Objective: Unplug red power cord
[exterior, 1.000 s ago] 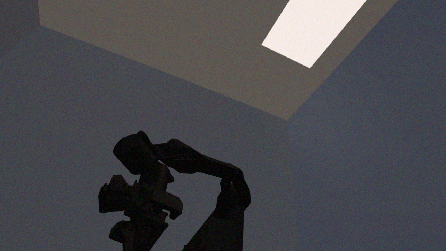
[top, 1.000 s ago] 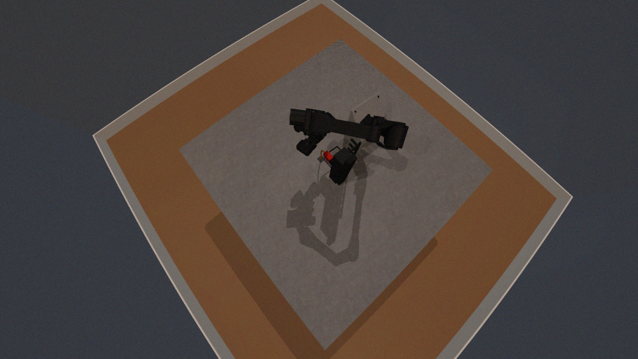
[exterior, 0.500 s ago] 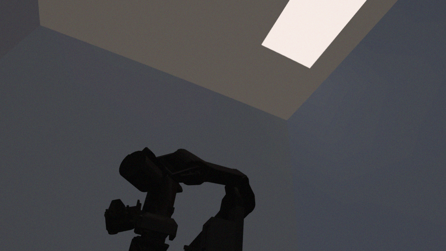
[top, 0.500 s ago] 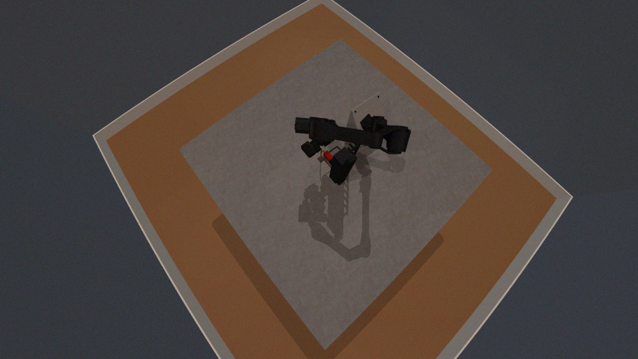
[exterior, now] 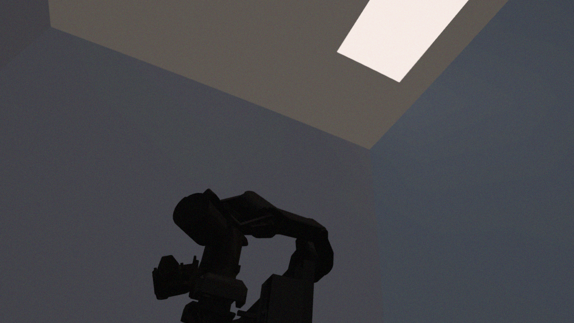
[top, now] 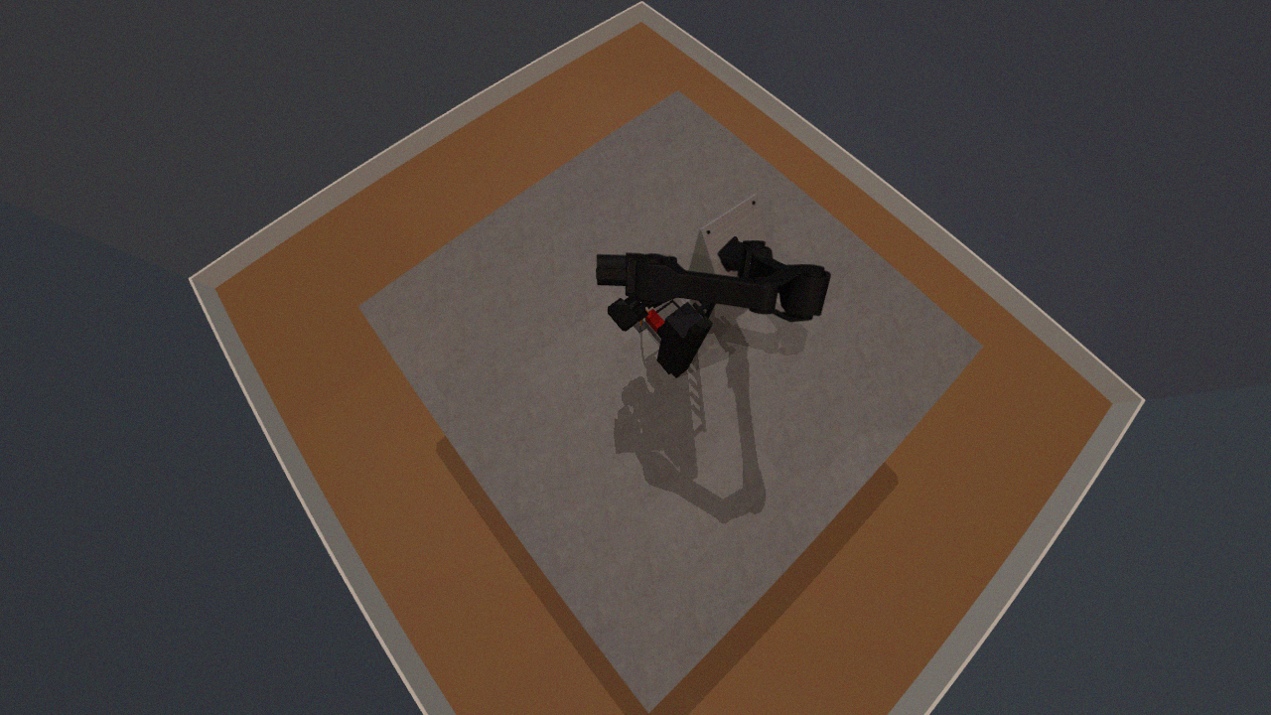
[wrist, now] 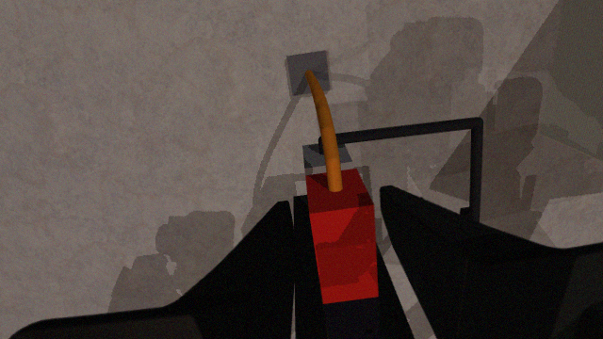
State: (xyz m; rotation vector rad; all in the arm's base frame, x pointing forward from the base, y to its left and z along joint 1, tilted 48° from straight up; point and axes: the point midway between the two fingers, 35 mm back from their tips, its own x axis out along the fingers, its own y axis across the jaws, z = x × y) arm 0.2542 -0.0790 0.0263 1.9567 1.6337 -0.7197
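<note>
The red plug lies 5 cm to the left of my gripper tip and 1 cm below it.
</note>
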